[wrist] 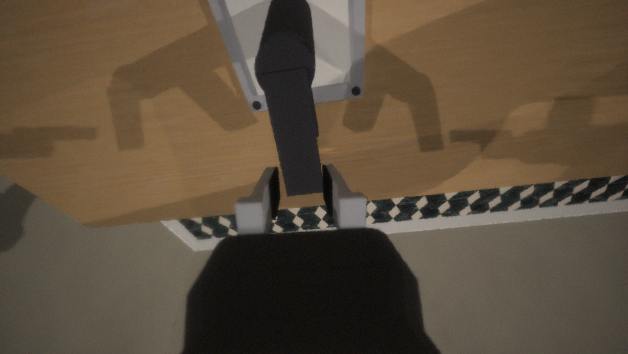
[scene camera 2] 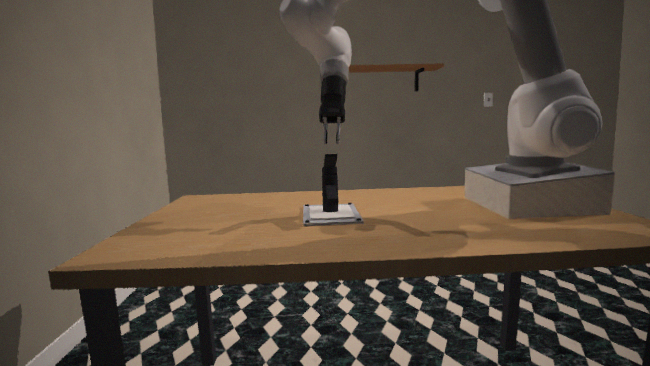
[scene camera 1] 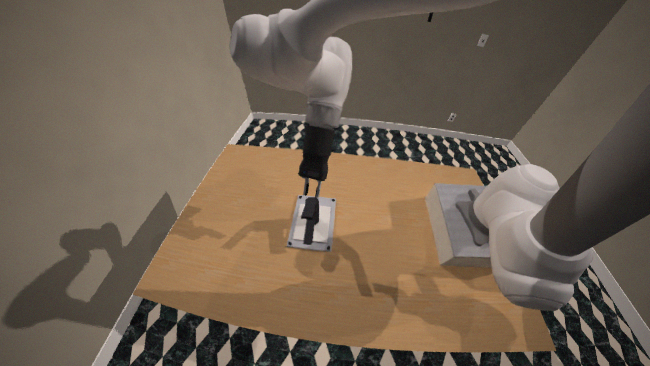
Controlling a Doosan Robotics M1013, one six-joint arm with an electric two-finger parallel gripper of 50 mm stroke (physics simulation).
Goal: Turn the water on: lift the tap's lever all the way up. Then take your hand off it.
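Where they show: gripper, between the fingertips: (wrist: 301, 181) (scene camera 2: 331, 142) (scene camera 1: 311, 195); arm's base, origin of its link: (scene camera 2: 535, 170) (scene camera 1: 484, 220).
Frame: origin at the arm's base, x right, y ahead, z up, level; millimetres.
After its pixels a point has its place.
Observation:
The black tap (scene camera 1: 309, 232) @[x 22, y 665, z -33 mm] (scene camera 2: 330, 192) @[x 30, y 670, z -32 mm] (wrist: 285, 52) @[x 124, y 647, z 24 mm] stands upright on a grey-rimmed white plate (scene camera 1: 332, 225) @[x 83, y 577, z -109 mm] (scene camera 2: 306, 216) @[x 81, y 734, z -109 mm] (wrist: 357, 50) @[x 46, y 587, z -109 mm]. Its lever (scene camera 1: 311, 205) @[x 76, y 654, z 54 mm] (scene camera 2: 330, 161) @[x 53, y 663, z 55 mm] (wrist: 295, 125) @[x 79, y 656, z 53 mm] is a flat dark bar that rises from the top of the body; its exact angle is hard to tell. My gripper (scene camera 1: 311, 193) @[x 76, y 653, z 109 mm] (scene camera 2: 332, 142) @[x 76, y 653, z 109 mm] (wrist: 301, 181) @[x 76, y 653, z 109 mm] points down above the lever. Its fingers are apart and hold nothing. In scene camera 2 a gap shows between the fingertips and the lever's top. In the wrist view the lever's end appears between the fingers without touching them.
The wooden table (scene camera 1: 200, 265) @[x -67, y 1079, z -117 mm] (scene camera 2: 150, 250) @[x -95, y 1136, z -117 mm] (wrist: 165, 190) @[x -117, y 1025, z -117 mm] carries the plate. The arm's pale base block (scene camera 1: 450, 240) @[x -54, y 174, z -17 mm] (scene camera 2: 560, 197) @[x -138, y 34, z -61 mm] stands at the right. A wooden shelf (scene camera 2: 395, 67) is on the back wall. Arm shadows fall across the table.

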